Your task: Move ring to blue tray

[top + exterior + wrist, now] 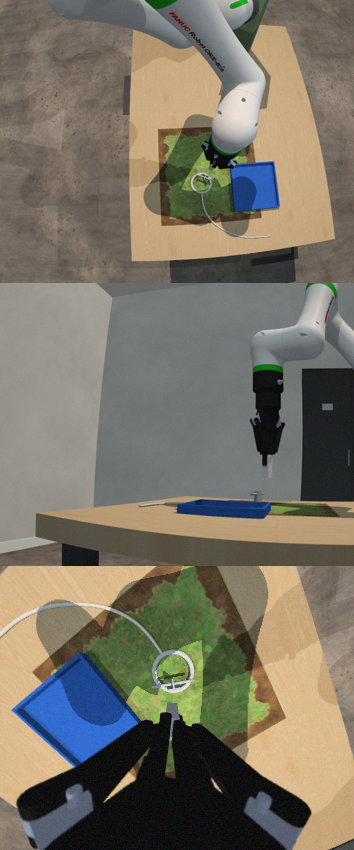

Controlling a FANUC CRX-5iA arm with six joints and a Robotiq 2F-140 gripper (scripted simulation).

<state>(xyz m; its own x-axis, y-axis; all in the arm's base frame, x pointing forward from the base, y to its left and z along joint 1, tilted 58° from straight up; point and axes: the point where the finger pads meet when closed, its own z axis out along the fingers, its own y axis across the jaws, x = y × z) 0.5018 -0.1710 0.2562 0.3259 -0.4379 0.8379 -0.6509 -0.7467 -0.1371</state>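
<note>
Right now the ring is 3 cm ahead of my hand, 5 cm to the right of it and 11 cm below it. Also, from my hand: grey stake: 1 cm ahead, 3 cm to the right, 10 cm below; green mat: 13 cm below; blue tray: 14 cm ahead, 14 cm to the left, 11 cm below.
</note>
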